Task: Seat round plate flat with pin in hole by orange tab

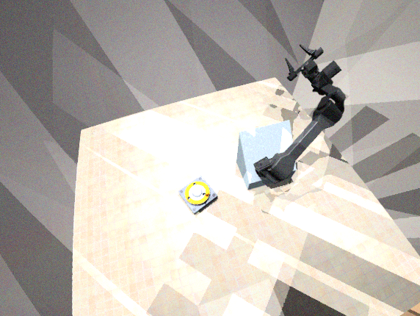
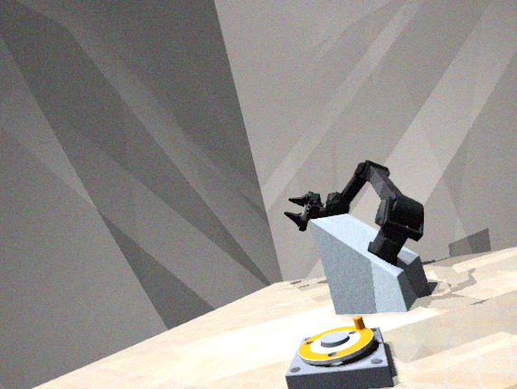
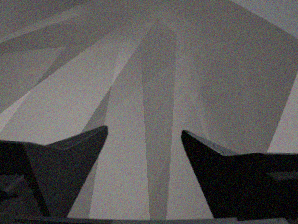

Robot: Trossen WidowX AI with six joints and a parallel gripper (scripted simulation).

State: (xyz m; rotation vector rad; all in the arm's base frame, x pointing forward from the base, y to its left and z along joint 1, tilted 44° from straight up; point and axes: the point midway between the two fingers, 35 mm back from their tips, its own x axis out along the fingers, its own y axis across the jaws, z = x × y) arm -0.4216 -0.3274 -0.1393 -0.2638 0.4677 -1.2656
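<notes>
Right now my gripper tip is 66 cm short of the square grey base, 31 cm to the right of it and 30 cm above it.
</notes>
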